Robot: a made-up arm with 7 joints.
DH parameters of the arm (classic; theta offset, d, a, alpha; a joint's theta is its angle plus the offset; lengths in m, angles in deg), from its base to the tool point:
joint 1: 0 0.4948 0 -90
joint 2: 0 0 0 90
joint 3: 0 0.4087 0.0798 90
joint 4: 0 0 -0.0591 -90
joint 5: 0 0.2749 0 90
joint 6: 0 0 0.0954 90
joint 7: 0 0 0 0
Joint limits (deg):
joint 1: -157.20..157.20
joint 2: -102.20..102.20
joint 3: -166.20..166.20
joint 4: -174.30..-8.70
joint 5: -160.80..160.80
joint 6: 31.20..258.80
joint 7: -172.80..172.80
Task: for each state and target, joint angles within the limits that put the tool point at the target. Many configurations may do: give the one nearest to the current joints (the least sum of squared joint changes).
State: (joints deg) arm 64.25 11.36 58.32 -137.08 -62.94 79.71 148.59
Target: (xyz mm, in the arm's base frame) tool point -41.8 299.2 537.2
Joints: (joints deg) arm 55.55 15.81 49.29 -153.46 -62.33 75.57 148.59
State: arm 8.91 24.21 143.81 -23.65 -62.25 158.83 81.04
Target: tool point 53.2 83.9 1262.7
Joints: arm 12.22 17.37 138.17 -29.96 -56.88 134.32 81.04
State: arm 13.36 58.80 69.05 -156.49 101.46 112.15 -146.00
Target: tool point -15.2 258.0 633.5
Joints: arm 7.86 57.17 115.12 -156.57 102.20 98.52 -146.00
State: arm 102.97 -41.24 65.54 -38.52 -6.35 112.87 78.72
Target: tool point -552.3 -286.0 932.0
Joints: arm 59.93 -55.61 78.42 -57.50 -7.59 107.91 78.72
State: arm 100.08 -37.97 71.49 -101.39 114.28 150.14 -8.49
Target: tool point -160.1 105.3 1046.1
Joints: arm 88.60 -31.01 35.23 -93.33 109.76 154.64 -8.49
